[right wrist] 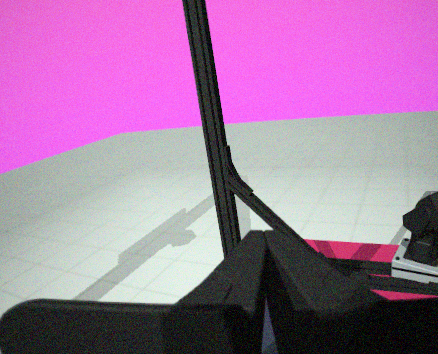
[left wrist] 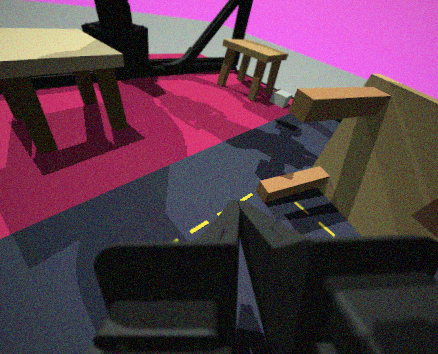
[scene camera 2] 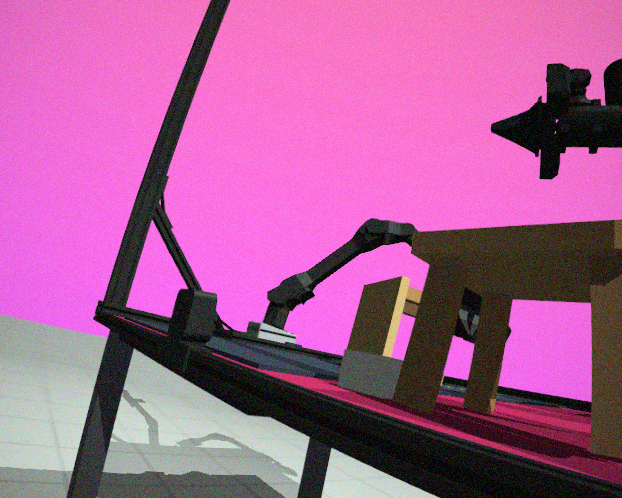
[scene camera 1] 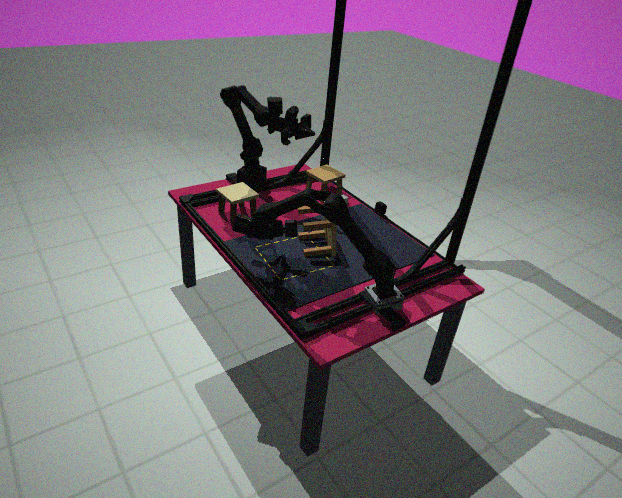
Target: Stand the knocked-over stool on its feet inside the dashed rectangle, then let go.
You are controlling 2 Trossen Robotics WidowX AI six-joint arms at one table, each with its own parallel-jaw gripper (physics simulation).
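Where they show: left gripper, between the fingertips: (left wrist: 237, 208) (scene camera 2: 468, 337) (scene camera 1: 278, 227); right gripper, between the fingertips: (right wrist: 262, 243) (scene camera 2: 490, 128) (scene camera 1: 314, 134); left arm's base, origin of its link: (right wrist: 422, 254) (scene camera 2: 272, 328) (scene camera 1: 384, 291); right arm's base, origin of its link: (left wrist: 116, 26) (scene camera 1: 251, 168).
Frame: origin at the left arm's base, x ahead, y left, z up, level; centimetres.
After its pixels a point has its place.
The knocked-over wooden stool (scene camera 1: 331, 239) {x 31.8, y 5.8, z 2.2 cm} (scene camera 2: 374, 316) {x 38.6, y 3.1, z 4.7 cm} (left wrist: 407, 150) {x 38.1, y 4.9, z 6.8 cm} lies on its side on the dark mat. Its seat stands on edge and its legs point left in scene camera 1, reaching over the right part of the yellow dashed rectangle (left wrist: 199, 227) {x 45.3, y 23.0, z -4.6 cm}. My left gripper (scene camera 1: 298, 228) (left wrist: 237, 208) {x 41.2, y 24.2, z 5.0 cm} is shut and empty, low at the ends of the stool's legs; I cannot tell whether it touches them. In scene camera 2 it is mostly hidden behind a near stool. My right gripper (scene camera 1: 312, 133) {x 59.5, y 4.0, z 33.6 cm} (scene camera 2: 493, 127) {x 59.5, y 4.0, z 33.6 cm} (right wrist: 262, 243) {x 59.5, y 4.0, z 33.6 cm} is shut and empty, high above the table's far end.
A pale stool (scene camera 1: 237, 192) {x 70.3, y 32.2, z 6.0 cm} (left wrist: 45, 47) {x 68.3, y 31.8, z 6.0 cm} stands upright at the left of the red table. Another upright stool (scene camera 1: 325, 173) {x 78.8, y -12.0, z 6.1 cm} (scene camera 2: 519, 243) {x 82.2, y -18.7, z 5.0 cm} (left wrist: 256, 49) {x 76.3, y -9.0, z 6.1 cm} stands near the back edge, beside a grey block (scene camera 2: 369, 374) {x 71.2, y -19.3, z -3.7 cm} (left wrist: 281, 98) {x 68.2, y -15.3, z -3.0 cm}. A black box (scene camera 1: 381, 208) (scene camera 2: 193, 315) {x 58.0, y -30.2, z -2.1 cm} sits on the back edge.
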